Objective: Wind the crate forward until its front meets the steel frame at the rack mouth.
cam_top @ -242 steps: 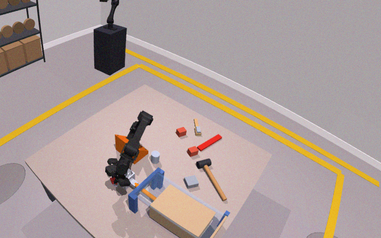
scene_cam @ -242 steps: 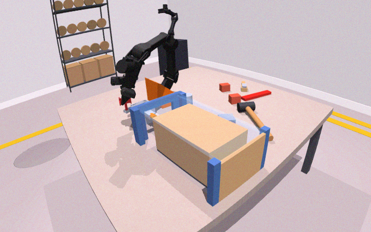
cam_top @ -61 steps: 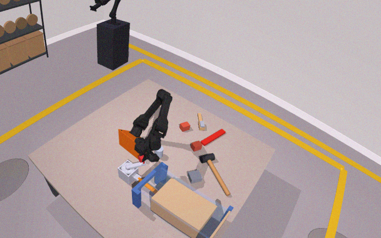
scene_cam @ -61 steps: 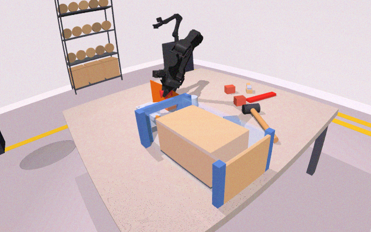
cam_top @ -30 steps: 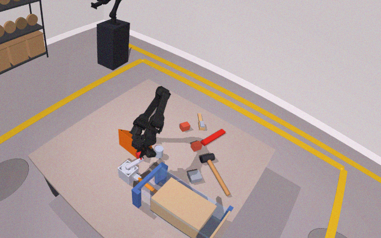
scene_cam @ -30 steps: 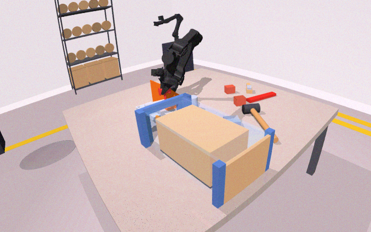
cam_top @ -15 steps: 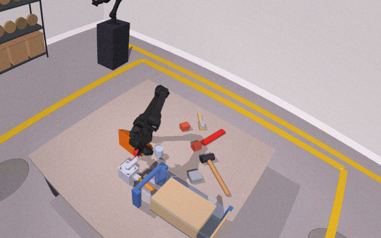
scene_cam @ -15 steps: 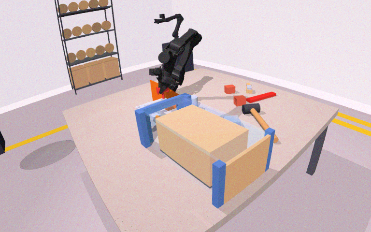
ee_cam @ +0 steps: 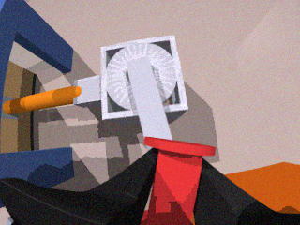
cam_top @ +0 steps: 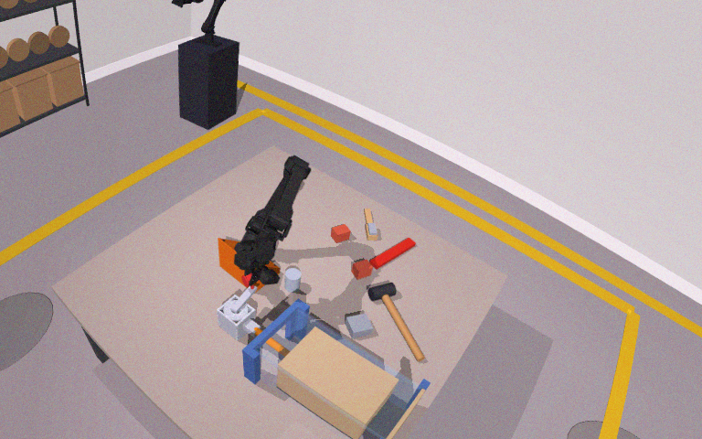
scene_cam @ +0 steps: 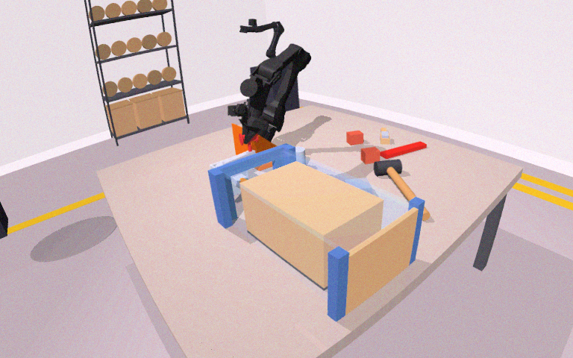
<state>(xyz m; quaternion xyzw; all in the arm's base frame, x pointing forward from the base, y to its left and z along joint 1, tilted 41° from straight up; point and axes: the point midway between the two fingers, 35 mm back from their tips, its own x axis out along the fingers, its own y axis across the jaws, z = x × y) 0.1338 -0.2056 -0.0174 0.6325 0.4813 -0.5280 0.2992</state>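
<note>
Right now the winch handle is 30 mm below my gripper tip, 20 mm to the right of it and 10 mm ahead of it. Also, from my gripper tip: red knob (20 mm to the left, 10 mm ahead); grey hand winch (100 mm below, 90 mm to the right); blue steel frame (170 mm ahead, 100 mm to the right, 30 mm below).
</note>
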